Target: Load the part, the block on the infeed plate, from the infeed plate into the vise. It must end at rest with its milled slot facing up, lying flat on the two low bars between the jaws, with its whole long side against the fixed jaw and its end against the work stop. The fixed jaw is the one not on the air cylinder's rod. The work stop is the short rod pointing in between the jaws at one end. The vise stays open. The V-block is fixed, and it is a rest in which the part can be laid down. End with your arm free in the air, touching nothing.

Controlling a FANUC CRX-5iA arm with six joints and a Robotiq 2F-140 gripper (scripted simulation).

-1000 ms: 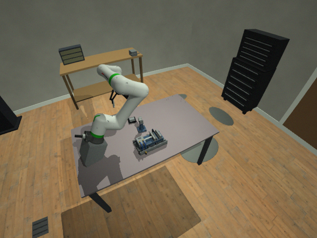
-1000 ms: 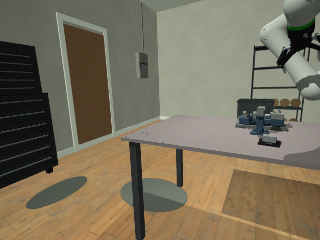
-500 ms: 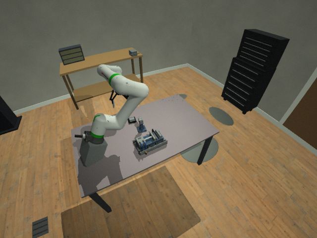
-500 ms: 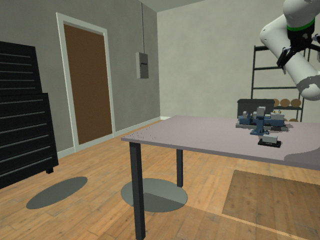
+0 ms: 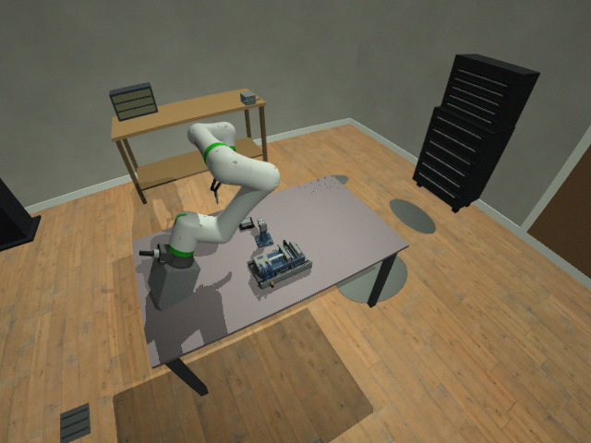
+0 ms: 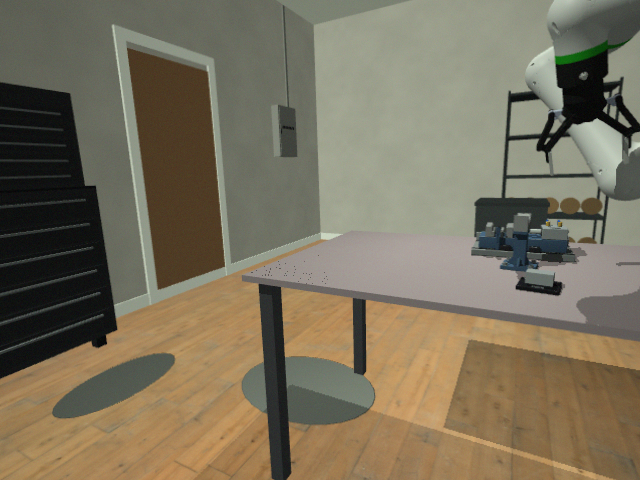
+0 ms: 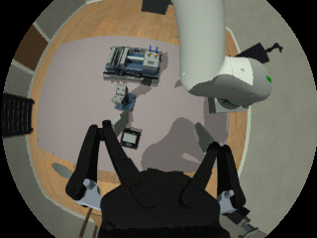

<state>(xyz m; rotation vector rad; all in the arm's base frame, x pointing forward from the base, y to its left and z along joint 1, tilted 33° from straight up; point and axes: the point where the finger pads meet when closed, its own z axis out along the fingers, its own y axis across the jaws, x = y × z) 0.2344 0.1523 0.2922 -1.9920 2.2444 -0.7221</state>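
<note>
Now: hand 8 cm short of the part, 9 cm to the right of it and 29 cm above it. Round my hand: air cylinder 5 cm ahead, 29 cm to the right, 22 cm below; vise 14 cm ahead, 29 cm to the right, 26 cm below; black infeed plate 8 cm ahead, 10 cm to the left, 30 cm below.
</note>
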